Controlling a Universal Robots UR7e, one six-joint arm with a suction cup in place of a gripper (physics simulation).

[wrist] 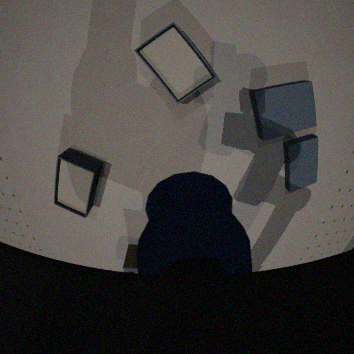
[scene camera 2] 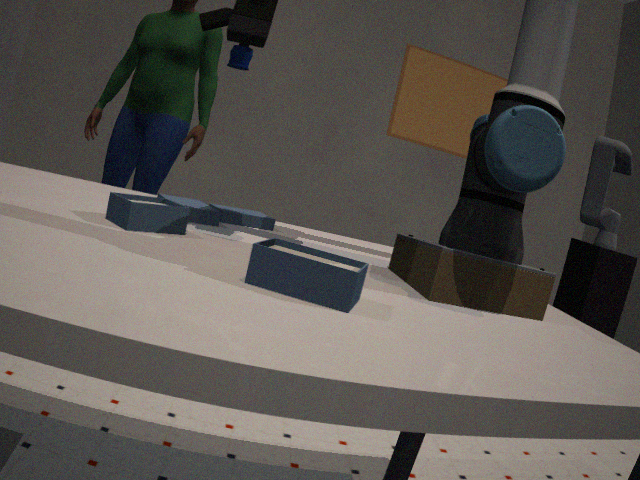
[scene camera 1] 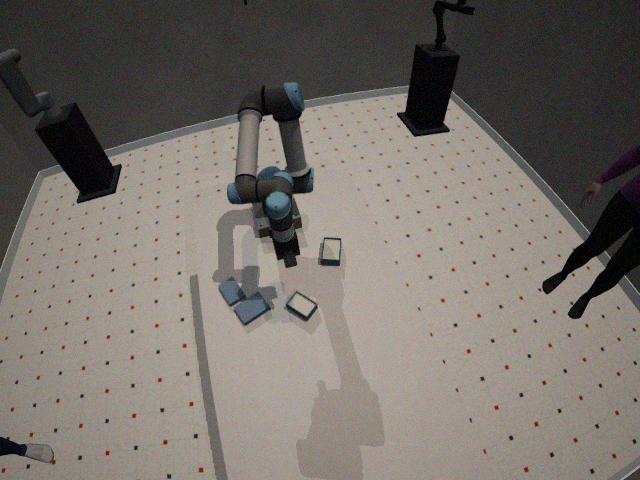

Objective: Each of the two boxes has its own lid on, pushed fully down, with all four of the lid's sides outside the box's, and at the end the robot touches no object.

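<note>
One open blue box with a cream inside stands on the table. The other open box stands nearer the robot's base. The larger blue lid lies top up on the table, beside the first box. The smaller blue lid lies top up close by the larger lid. In scene camera 2 both lids are partly hidden behind the first box. My suction gripper, with its blue cup, hangs high above the table, open, holding nothing and touching nothing.
The robot's base block stands on the table near the second box. An orange board hangs on the wall. Dark pedestals with other arms stand behind. People stand around, one in a green top.
</note>
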